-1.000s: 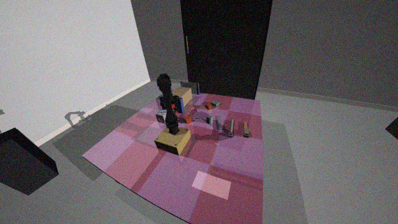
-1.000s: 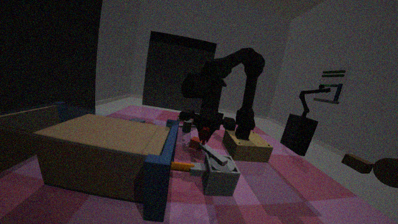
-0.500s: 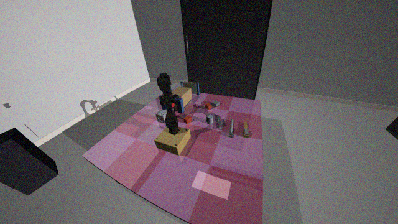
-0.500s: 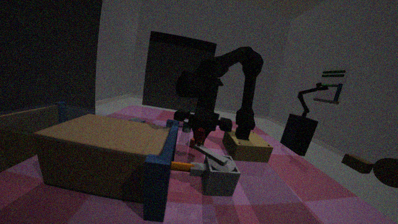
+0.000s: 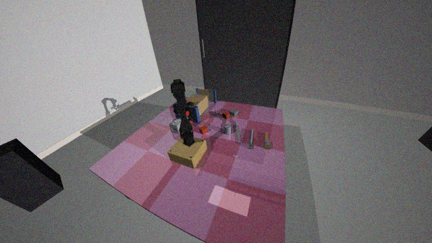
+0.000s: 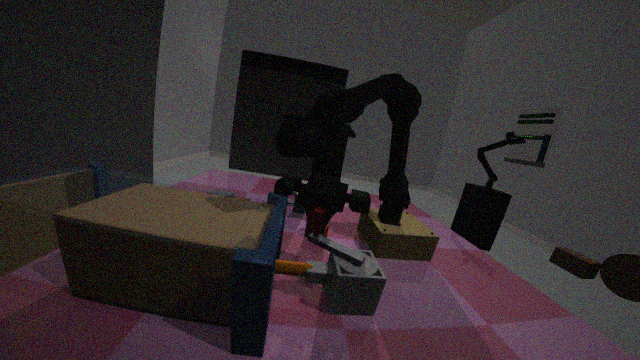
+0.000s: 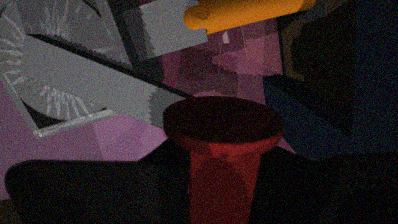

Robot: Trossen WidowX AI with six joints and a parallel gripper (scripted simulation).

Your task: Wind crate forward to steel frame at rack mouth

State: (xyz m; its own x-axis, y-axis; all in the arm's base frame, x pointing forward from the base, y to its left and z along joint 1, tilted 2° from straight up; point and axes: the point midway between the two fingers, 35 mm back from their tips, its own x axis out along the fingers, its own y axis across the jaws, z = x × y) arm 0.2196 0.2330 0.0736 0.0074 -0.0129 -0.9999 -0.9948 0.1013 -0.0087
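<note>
The red-knobbed winch handle is 30 mm behind my gripper tip, 20 mm to the left of it and 10 mm below it. The rest, counted from my gripper tip: blue steel frame (80 mm to the left, 70 mm ahead, 10 mm below); then red knob (20 mm above); then grey hand winch (100 mm behind, 80 mm below, 30 mm to the left).
</note>
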